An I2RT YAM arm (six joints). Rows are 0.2 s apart.
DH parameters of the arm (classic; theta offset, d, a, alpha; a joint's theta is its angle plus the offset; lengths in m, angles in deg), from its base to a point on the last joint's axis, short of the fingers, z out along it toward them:
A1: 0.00 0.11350 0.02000 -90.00
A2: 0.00 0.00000 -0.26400 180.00
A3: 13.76 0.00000 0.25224 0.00
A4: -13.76 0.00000 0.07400 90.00
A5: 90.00 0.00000 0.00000 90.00
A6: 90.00 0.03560 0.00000 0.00
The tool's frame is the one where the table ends.
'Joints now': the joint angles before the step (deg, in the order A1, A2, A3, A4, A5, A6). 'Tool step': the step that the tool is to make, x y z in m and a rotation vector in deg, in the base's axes. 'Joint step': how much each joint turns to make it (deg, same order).
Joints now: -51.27 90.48 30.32 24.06 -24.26 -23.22
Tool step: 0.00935 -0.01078 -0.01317 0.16 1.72 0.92
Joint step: 0.12 5.69 2.69 1.14 0.11 -1.62
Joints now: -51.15 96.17 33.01 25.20 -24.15 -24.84
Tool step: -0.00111 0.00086 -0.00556 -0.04 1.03 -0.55
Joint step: 0.05 0.86 -0.51 0.63 0.98 -0.31
